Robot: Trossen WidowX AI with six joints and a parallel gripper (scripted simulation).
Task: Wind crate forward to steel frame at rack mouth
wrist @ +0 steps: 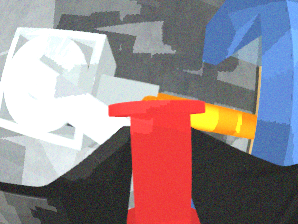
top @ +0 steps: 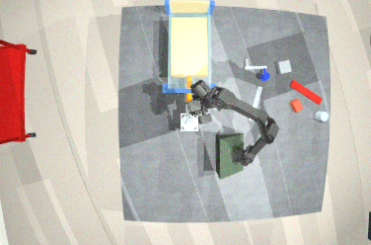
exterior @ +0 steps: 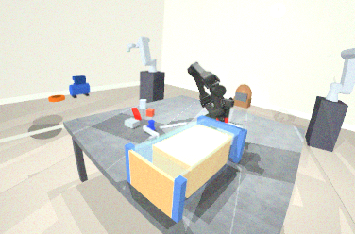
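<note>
The blue frame lies 7 cm ahead of my gripper tip, 3 cm below it and 1 cm to the left of it. Also, from my gripper tip: white winch: 10 cm below, 10 cm behind, 3 cm to the left; winch handle with red grip: 3 cm below, 3 cm behind; clear-panelled cubby: 31 cm ahead, 3 cm to the right, 2 cm below.
</note>
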